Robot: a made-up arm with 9 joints. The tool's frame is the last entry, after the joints. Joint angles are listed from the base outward.
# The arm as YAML. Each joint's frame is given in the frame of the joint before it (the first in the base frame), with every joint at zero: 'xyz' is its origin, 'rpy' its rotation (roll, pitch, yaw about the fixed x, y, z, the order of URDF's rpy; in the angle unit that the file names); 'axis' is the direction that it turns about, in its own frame. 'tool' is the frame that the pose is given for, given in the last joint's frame.
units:
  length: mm
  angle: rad
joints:
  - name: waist
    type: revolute
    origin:
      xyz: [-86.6, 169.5, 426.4]
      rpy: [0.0, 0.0, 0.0]
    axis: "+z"
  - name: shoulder
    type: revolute
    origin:
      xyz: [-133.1, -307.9, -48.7]
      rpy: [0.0, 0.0, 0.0]
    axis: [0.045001, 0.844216, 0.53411]
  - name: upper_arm
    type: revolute
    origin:
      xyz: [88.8, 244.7, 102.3]
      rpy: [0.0, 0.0, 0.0]
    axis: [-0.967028, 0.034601, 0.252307]
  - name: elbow
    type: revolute
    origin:
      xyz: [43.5, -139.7, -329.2]
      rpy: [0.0, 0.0, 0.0]
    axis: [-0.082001, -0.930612, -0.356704]
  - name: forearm
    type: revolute
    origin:
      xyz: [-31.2, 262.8, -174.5]
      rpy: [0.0, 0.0, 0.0]
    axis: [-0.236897, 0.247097, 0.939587]
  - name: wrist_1
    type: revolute
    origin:
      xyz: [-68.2, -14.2, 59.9]
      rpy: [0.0, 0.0, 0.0]
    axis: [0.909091, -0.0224, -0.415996]
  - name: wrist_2
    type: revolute
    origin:
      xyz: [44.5, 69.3, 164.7]
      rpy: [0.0, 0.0, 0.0]
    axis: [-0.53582, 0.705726, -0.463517]
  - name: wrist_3
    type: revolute
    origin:
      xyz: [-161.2, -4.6, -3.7]
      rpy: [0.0, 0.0, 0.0]
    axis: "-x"
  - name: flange
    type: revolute
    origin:
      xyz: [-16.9, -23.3, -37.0]
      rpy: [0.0, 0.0, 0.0]
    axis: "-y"
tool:
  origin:
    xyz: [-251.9, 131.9, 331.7]
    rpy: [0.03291, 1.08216, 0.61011]
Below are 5 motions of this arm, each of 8 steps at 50 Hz.
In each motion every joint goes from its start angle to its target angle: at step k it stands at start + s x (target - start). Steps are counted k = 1, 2, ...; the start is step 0. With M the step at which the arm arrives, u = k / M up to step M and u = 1 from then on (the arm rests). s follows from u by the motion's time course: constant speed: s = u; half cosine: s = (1 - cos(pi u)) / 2; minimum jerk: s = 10 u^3 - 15 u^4 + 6 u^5.
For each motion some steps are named. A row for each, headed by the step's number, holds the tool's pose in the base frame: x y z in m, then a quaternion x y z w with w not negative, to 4 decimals.
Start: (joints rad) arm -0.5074 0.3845 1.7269 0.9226 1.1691 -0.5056 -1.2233 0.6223 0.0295
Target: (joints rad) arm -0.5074 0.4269 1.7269 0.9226 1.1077 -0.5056 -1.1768 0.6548 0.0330
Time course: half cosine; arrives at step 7
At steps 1, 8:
1: -0.1516 -0.2931 0.7388 0.7106 -0.1499 -0.6416 0.2467
8: -0.1669 -0.3298 0.7262 0.7377 -0.1020 -0.6269 0.2291

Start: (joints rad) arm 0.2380 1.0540 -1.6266 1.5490 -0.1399 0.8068 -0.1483 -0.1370 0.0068
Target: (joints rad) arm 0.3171 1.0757 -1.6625 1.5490 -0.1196 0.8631 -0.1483 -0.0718 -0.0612
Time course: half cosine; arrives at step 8
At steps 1, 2, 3, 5, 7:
1: -0.3969 0.8700 0.7290 0.4612 0.0519 -0.3286 0.8226
2: -0.4024 0.8643 0.7318 0.4632 0.0575 -0.3245 0.8227
3: -0.4104 0.8558 0.7359 0.4661 0.0660 -0.3185 0.8228
5: -0.4284 0.8351 0.7453 0.4726 0.0861 -0.3042 0.8226
7: -0.4405 0.8201 0.7517 0.4771 0.1003 -0.2941 0.8221

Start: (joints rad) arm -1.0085 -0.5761 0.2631 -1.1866 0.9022 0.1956 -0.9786 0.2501 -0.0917
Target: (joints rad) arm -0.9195 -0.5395 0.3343 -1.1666 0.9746 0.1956 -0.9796 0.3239 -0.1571
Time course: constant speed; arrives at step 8
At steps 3, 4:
3: -0.4570 -0.0065 0.6170 0.2260 0.3889 0.4030 0.7970
4: -0.4501 -0.0128 0.6204 0.2221 0.3985 0.4104 0.7896

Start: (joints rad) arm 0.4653 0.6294 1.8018 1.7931 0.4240 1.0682 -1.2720 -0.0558 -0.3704
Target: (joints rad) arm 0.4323 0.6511 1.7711 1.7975 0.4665 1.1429 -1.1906 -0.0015 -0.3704
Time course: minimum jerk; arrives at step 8
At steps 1, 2, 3, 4, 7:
1: 0.5756 -0.0600 0.2405 0.1750 0.3013 -0.9192 0.1836
2: 0.5735 -0.0668 0.2400 0.1761 0.2987 -0.9210 0.1774
3: 0.5692 -0.0799 0.2390 0.1783 0.2935 -0.9246 0.1650
4: 0.5631 -0.0970 0.2380 0.1812 0.2866 -0.9289 0.1489
7: 0.5482 -0.1330 0.2368 0.1876 0.2710 -0.9372 0.1143

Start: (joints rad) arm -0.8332 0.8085 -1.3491 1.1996 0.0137 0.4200 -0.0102 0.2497 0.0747
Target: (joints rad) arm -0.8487 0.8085 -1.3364 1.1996 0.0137 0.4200 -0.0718 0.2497 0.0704
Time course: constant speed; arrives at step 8
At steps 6, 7, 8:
6: 0.2372 0.7379 0.8311 0.5130 0.1597 -0.5259 0.6594
7: 0.2385 0.7408 0.8282 0.5104 0.1571 -0.5275 0.6607
8: 0.2398 0.7436 0.8254 0.5078 0.1545 -0.5291 0.6620

